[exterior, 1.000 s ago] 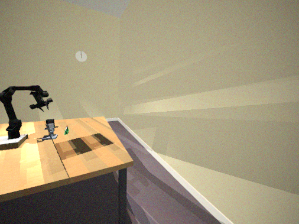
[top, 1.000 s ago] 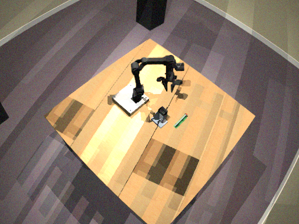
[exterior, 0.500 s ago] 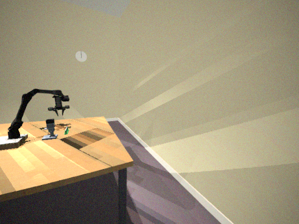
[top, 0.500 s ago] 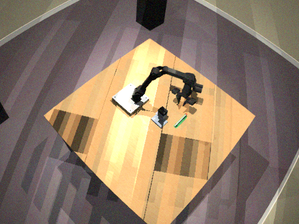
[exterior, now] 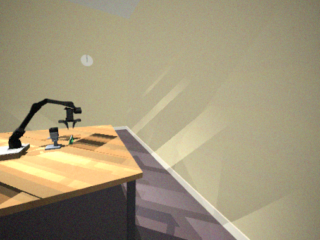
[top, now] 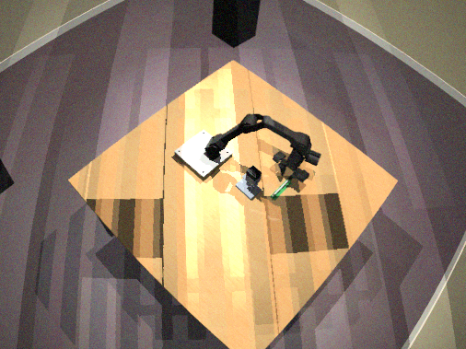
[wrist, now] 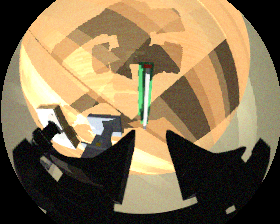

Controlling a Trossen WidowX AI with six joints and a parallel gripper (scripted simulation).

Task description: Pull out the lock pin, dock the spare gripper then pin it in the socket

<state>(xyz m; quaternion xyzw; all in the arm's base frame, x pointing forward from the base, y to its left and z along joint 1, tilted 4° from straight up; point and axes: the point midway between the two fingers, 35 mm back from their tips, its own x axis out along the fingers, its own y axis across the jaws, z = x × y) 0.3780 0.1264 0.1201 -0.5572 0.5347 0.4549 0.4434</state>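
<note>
Now: the green strip 10 mm to the left of my gripper tip and 100 mm below it. From my gripper tip the other things lie so: spare gripper: 110 mm behind, 110 mm to the right; then grey mount: 120 mm behind, 110 mm to the right, 80 mm below.
</note>
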